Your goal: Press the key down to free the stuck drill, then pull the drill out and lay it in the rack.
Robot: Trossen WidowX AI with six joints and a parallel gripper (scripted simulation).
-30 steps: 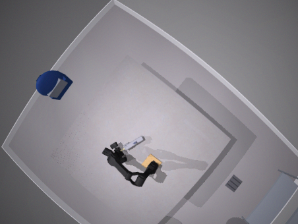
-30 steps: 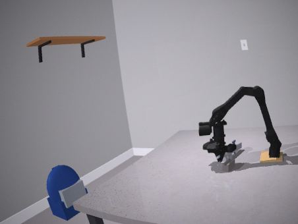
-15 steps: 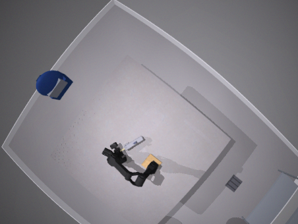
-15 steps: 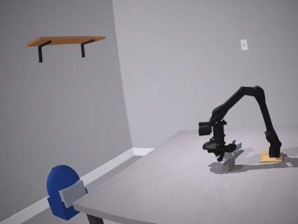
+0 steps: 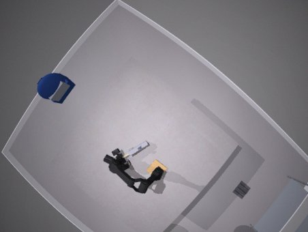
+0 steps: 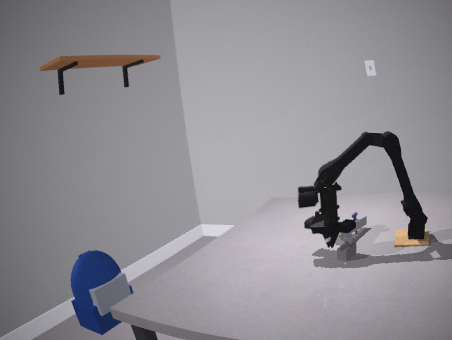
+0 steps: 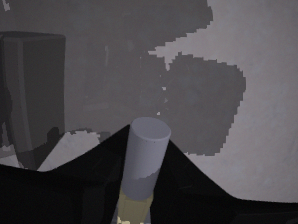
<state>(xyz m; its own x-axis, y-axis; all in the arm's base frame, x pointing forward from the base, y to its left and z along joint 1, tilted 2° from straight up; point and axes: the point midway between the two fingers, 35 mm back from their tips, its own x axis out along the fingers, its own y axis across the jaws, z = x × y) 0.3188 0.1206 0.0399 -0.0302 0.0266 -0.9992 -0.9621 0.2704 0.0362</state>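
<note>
My gripper tip is now 40 mm to the left of the drill, 30 mm below it and 10 mm past it. The rest, counted from my gripper tip: blue key: 180 mm to the right, 50 mm behind, 30 mm above; then pale fixture: 150 mm to the right, 40 mm behind, 10 mm above; then rack: 70 mm behind, 30 mm to the left.
</note>
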